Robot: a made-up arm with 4 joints.
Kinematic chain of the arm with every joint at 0, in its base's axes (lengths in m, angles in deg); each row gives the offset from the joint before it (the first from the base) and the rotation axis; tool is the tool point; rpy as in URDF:
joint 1: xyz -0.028 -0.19 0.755 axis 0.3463 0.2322 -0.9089
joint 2: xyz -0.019 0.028 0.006 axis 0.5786 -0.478 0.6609
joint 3: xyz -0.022 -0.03 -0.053 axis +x
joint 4: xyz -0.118 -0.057 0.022 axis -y
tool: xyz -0.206 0.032 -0.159 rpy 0.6 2.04 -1
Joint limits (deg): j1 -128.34..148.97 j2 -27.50..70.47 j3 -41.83..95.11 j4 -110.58..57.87
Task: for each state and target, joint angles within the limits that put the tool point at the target. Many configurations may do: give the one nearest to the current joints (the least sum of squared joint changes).
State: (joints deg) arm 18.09 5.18 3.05 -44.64
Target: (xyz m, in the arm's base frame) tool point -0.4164 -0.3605 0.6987
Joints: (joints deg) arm -30.89 -15.42 9.77 -28.26
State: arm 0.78 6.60 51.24 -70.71
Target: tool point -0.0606 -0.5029 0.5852
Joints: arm -9.80 46.55 66.17 -97.85
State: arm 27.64 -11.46 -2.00 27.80
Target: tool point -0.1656 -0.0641 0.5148
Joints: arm 71.78 19.97 -35.89 57.87
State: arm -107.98 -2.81 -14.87 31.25
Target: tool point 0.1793 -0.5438 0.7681
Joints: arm -114.59 -12.83 -16.28 2.58
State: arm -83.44 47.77 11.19 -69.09
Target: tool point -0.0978 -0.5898 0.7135
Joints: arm -61.63 23.49 10.37 -47.20
